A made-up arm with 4 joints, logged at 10 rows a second.
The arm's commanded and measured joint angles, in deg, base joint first. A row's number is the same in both.
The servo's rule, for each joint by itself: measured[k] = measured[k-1] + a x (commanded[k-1-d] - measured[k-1]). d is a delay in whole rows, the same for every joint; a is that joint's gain. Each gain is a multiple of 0.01, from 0.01 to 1. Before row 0 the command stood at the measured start. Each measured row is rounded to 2 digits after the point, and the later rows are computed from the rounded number. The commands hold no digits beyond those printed.
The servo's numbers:
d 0
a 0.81 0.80 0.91 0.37
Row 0, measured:
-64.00, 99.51, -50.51, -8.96
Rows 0 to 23, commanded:
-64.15, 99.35, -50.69, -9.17
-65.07, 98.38, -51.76, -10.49
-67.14, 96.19, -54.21, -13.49
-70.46, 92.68, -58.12, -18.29
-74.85, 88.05, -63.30, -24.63
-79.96, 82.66, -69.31, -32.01
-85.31, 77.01, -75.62, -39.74
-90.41, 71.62, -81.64, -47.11
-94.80, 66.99, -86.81, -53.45
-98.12, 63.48, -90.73, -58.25
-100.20, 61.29, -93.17, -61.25
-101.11, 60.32, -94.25, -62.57
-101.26, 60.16, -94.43, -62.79
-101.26, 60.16, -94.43, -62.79
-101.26, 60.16, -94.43, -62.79
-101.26, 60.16, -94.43, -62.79
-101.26, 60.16, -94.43, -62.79
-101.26, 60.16, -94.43, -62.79
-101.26, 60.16, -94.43, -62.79
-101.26, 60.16, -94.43, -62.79
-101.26, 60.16, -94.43, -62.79
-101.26, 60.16, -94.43, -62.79
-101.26, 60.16, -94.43, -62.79
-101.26, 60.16, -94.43, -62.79
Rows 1 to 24, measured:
-64.12, 99.38, -50.67, -9.04
-64.89, 98.58, -51.66, -9.58
-66.71, 96.67, -53.98, -11.03
-69.75, 93.48, -57.75, -13.72
-73.88, 89.14, -62.80, -17.76
-78.80, 83.96, -68.72, -23.03
-84.07, 78.40, -75.00, -29.21
-89.21, 72.98, -81.04, -35.83
-93.74, 68.19, -86.29, -42.35
-97.29, 64.42, -90.33, -48.23
-99.65, 61.92, -92.91, -53.05
-100.83, 60.64, -94.13, -56.57
-101.18, 60.26, -94.40, -58.87
-101.24, 60.18, -94.43, -60.32
-101.26, 60.16, -94.43, -61.23
-101.26, 60.16, -94.43, -61.81
-101.26, 60.16, -94.43, -62.17
-101.26, 60.16, -94.43, -62.40
-101.26, 60.16, -94.43, -62.54
-101.26, 60.16, -94.43, -62.63
-101.26, 60.16, -94.43, -62.69
-101.26, 60.16, -94.43, -62.73
-101.26, 60.16, -94.43, -62.75
-101.26, 60.16, -94.43, -62.76

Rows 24 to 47, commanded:
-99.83, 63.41, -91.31, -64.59
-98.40, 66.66, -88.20, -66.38
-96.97, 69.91, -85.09, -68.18
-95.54, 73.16, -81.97, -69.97
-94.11, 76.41, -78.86, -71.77
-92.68, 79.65, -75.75, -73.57
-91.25, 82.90, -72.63, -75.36
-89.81, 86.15, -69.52, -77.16
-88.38, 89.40, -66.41, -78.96
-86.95, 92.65, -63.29, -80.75
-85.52, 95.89, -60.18, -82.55
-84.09, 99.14, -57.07, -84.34
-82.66, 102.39, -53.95, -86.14
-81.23, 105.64, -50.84, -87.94
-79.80, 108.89, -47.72, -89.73
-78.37, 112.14, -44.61, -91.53
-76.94, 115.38, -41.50, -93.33
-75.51, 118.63, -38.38, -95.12
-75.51, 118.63, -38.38, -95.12
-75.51, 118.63, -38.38, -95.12
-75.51, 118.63, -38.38, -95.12
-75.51, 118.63, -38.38, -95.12
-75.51, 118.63, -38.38, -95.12
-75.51, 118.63, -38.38, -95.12
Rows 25 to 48, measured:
-100.10, 62.76, -91.59, -63.44
-98.72, 65.88, -88.51, -64.53
-97.30, 69.10, -85.40, -65.88
-95.87, 72.35, -82.28, -67.39
-94.44, 75.60, -79.17, -69.01
-93.01, 78.84, -76.06, -70.70
-91.58, 82.09, -72.94, -72.42
-90.15, 85.34, -69.83, -74.17
-88.72, 88.59, -66.72, -75.94
-87.29, 91.84, -63.60, -77.72
-85.86, 95.08, -60.49, -79.51
-84.43, 98.33, -57.38, -81.30
-83.00, 101.58, -54.26, -83.09
-81.57, 104.83, -51.15, -84.88
-80.14, 108.08, -48.03, -86.67
-78.71, 111.33, -44.92, -88.47
-77.28, 114.57, -41.81, -90.27
-75.85, 117.82, -38.69, -92.06
-75.57, 118.47, -38.41, -93.19
-75.52, 118.60, -38.38, -93.90
-75.51, 118.62, -38.38, -94.35
-75.51, 118.63, -38.38, -94.63
-75.51, 118.63, -38.38, -94.81
-75.51, 118.63, -38.38, -94.92

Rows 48 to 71, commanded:
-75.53, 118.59, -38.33, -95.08
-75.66, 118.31, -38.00, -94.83
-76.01, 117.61, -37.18, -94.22
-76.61, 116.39, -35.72, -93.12
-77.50, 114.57, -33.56, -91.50
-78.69, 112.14, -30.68, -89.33
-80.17, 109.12, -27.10, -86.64
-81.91, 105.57, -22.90, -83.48
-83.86, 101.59, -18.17, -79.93
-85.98, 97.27, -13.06, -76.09
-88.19, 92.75, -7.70, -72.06
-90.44, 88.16, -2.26, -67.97
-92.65, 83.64, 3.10, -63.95
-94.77, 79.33, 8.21, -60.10
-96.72, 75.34, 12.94, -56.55
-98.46, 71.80, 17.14, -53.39
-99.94, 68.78, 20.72, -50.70
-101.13, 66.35, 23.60, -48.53
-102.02, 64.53, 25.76, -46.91
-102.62, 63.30, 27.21, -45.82
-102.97, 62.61, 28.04, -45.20
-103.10, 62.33, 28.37, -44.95
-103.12, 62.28, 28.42, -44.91
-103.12, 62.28, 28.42, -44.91
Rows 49 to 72, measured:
-75.53, 118.60, -38.33, -94.98
-75.64, 118.37, -38.03, -94.92
-75.94, 117.76, -37.26, -94.66
-76.48, 116.66, -35.86, -94.09
-77.31, 114.99, -33.77, -93.13
-78.43, 112.71, -30.96, -91.72
-79.84, 109.84, -27.45, -89.84
-81.52, 106.42, -23.31, -87.49
-83.42, 102.56, -18.63, -84.69
-85.49, 98.33, -13.56, -81.51
-87.68, 93.87, -8.23, -78.01
-89.92, 89.30, -2.80, -74.30
-92.13, 84.77, 2.57, -70.47
-94.27, 80.42, 7.70, -66.63
-96.25, 76.36, 12.47, -62.90
-98.04, 72.71, 16.72, -59.38
-99.58, 69.57, 20.36, -56.17
-100.84, 66.99, 23.31, -53.34
-101.80, 65.02, 25.54, -50.96
-102.46, 63.64, 27.06, -49.06
-102.87, 62.82, 27.95, -47.63
-103.06, 62.43, 28.33, -46.64
-103.11, 62.31, 28.41, -46.00
-103.12, 62.29, 28.42, -45.60

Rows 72 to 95, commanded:
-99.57, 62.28, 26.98, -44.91
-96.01, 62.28, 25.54, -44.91
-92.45, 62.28, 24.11, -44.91
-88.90, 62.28, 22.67, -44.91
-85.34, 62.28, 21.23, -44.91
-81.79, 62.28, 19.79, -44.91
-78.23, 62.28, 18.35, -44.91
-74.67, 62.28, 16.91, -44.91
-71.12, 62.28, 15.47, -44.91
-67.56, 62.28, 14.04, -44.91
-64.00, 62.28, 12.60, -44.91
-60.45, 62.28, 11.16, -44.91
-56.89, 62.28, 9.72, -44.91
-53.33, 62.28, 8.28, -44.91
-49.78, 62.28, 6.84, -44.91
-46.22, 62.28, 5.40, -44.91
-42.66, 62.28, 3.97, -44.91
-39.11, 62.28, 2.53, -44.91
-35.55, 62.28, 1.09, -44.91
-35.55, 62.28, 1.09, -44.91
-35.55, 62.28, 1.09, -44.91
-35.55, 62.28, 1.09, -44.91
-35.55, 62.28, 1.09, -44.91
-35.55, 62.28, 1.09, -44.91
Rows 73 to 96, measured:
-100.24, 62.28, 27.11, -45.34
-96.81, 62.28, 25.68, -45.18
-93.28, 62.28, 24.25, -45.08
-89.73, 62.28, 22.81, -45.02
-86.17, 62.28, 21.37, -44.98
-82.62, 62.28, 19.93, -44.95
-79.06, 62.28, 18.49, -44.94
-75.50, 62.28, 17.05, -44.93
-71.95, 62.28, 15.61, -44.92
-68.39, 62.28, 14.18, -44.92
-64.83, 62.28, 12.74, -44.92
-61.28, 62.28, 11.30, -44.92
-57.72, 62.28, 9.86, -44.92
-54.16, 62.28, 8.42, -44.92
-50.61, 62.28, 6.98, -44.92
-47.05, 62.28, 5.54, -44.92
-43.49, 62.28, 4.11, -44.92
-39.94, 62.28, 2.67, -44.92
-36.38, 62.28, 1.23, -44.92
-35.71, 62.28, 1.10, -44.92
-35.58, 62.28, 1.09, -44.92
-35.56, 62.28, 1.09, -44.92
-35.55, 62.28, 1.09, -44.92
-35.55, 62.28, 1.09, -44.92

